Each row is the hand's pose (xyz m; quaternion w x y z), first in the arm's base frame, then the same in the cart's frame.
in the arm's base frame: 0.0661 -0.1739 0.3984 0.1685 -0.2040 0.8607 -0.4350
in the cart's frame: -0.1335 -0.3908 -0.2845 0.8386 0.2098 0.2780 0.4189
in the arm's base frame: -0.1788 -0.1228 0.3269 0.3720 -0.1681 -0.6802 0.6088
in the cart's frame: -0.1876 -0.1432 -0.3435 0.4101 0.0499 0.8112 0.4139
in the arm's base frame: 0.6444 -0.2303 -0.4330 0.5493 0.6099 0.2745 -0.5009
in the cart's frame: -0.1307 -0.4931 0.7247 0.0480 -0.7594 -0.1342 -0.6349
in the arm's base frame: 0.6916 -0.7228 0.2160 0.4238 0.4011 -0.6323 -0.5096
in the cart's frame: 0.4001 -0.8361 0.2083 0.5394 -0.8261 -0.0431 0.1573
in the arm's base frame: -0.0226 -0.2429 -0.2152 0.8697 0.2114 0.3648 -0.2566
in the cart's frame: -0.1014 -0.0146 0.2122 0.2891 0.7336 -0.3168 0.5272
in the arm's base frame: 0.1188 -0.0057 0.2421 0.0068 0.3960 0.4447 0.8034
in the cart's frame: -0.3112 -0.3655 -0.1318 0.1278 0.5686 0.4096 -0.7018
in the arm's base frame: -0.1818 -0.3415 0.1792 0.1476 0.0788 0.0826 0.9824
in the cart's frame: 0.0218 -0.0637 -0.2038 0.1696 0.5713 0.7478 -0.2926
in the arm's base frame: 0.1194 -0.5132 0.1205 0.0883 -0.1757 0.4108 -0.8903
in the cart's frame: 0.1880 -0.2945 0.0029 0.5906 0.5580 0.5814 0.0420
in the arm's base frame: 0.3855 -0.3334 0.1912 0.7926 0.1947 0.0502 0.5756
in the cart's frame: 0.0115 -0.5660 0.0600 0.0905 -0.1738 0.8891 -0.4136
